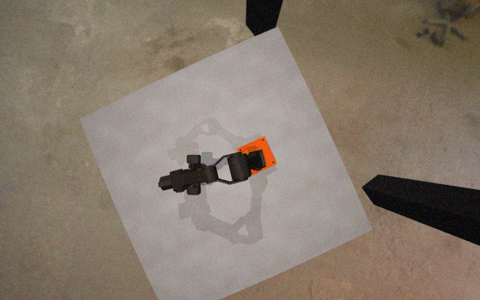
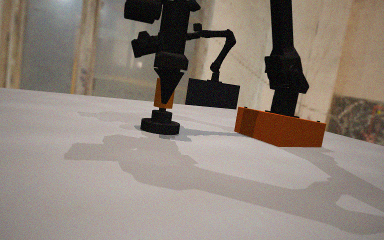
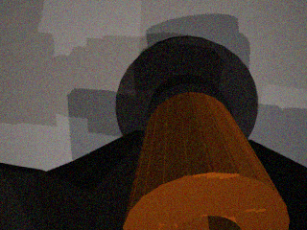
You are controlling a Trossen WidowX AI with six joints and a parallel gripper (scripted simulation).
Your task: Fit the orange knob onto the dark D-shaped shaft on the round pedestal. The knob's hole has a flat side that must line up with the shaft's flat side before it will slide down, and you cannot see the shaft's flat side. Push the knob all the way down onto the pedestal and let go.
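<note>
Right now the dark round pedestal is 3 cm below my gripper tip. From my gripper tip the other things lie so: orange knob (2 cm above).
</note>
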